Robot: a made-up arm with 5 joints.
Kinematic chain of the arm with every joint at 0, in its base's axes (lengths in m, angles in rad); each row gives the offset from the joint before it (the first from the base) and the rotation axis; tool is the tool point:
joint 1: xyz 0 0 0.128 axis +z
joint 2: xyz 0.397 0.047 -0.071 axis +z
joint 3: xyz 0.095 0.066 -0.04 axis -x
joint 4: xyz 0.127 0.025 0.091 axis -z
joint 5: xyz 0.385 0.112 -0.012 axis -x
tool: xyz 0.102 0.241 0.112
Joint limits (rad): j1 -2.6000..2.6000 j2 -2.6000..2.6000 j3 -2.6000..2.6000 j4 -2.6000..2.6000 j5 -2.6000..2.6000
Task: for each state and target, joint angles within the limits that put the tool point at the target. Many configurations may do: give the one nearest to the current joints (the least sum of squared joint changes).
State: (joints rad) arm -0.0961 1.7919 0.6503 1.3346 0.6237
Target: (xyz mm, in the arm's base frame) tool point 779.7 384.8 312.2
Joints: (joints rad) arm -0.4719 1.8278 0.6692 1.5587 0.6802
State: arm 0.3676 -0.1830 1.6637 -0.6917 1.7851
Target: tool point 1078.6 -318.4 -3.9
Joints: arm -0.1750 -0.0443 1.9586 0.1632 1.8483
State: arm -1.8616 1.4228 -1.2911 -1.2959 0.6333
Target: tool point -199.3 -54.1 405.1
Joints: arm -1.9384 1.5073 -1.0917 -1.7600 0.7132
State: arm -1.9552 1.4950 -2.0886 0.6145 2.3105
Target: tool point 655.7 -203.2 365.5
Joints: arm -1.6282 1.7753 -2.0213 -0.2585 1.8469
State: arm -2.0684 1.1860 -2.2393 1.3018 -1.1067
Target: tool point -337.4 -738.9 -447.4
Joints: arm -2.3247 1.1534 -1.6139 1.4436 -1.3238
